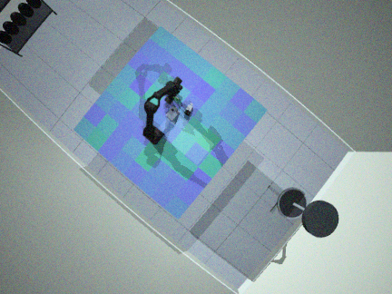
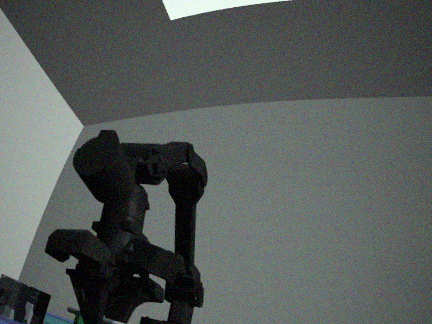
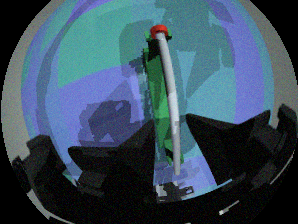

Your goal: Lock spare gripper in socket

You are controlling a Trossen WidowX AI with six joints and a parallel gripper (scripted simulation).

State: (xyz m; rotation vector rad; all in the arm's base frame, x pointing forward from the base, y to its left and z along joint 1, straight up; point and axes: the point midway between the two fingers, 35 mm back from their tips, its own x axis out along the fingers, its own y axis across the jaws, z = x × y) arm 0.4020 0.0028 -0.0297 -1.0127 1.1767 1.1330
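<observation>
Right now my gripper tip is 2 cm to the right of the green upright piece. Round my gripper tip: spare gripper 4 cm behind, 18 cm to the right, 1 cm above; mount 13 cm behind, 6 cm to the right, 3 cm above.
</observation>
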